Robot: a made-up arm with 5 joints.
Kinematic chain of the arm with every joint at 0, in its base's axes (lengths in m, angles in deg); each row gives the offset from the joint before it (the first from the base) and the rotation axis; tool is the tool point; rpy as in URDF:
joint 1: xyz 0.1 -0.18 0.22 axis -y
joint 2: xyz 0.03 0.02 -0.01 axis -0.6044 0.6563 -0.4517
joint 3: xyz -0.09 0 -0.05 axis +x
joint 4: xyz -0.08 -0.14 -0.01 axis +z
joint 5: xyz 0 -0.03 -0.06 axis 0.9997 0.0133 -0.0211
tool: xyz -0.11 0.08 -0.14 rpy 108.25 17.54 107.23
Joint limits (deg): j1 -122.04..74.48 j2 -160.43..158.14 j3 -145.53..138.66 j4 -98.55..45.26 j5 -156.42..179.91
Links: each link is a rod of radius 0.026 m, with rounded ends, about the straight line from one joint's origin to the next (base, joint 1, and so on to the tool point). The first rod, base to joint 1, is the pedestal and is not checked.
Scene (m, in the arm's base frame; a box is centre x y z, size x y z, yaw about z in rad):
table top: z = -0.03
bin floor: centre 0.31 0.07 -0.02 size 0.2 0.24 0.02 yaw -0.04
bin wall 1: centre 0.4 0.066 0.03 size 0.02 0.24 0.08 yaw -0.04
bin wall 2: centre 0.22 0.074 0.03 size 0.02 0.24 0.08 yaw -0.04
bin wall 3: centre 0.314 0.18 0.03 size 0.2 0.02 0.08 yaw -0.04
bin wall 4: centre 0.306 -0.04 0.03 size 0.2 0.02 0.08 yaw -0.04
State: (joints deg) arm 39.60 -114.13 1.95 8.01 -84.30
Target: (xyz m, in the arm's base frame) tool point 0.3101 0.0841 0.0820
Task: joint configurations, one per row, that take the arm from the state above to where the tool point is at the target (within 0.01 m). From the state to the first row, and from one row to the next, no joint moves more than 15 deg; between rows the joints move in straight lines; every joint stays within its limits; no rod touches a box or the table.
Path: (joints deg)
1: 48.32 -117.83 4.02 -3.65 -72.63
2: 57.04 -121.52 6.09 -15.31 -60.96
3: 65.76 -125.22 8.17 -26.97 -49.29
4: 74.48 -128.91 10.24 -38.64 -37.63
5: 63.01 -119.58 7.89 -38.59 -24.07
6: 51.55 -110.25 5.53 -38.54 -10.51
7: 40.08 -100.91 3.18 -38.50 3.04

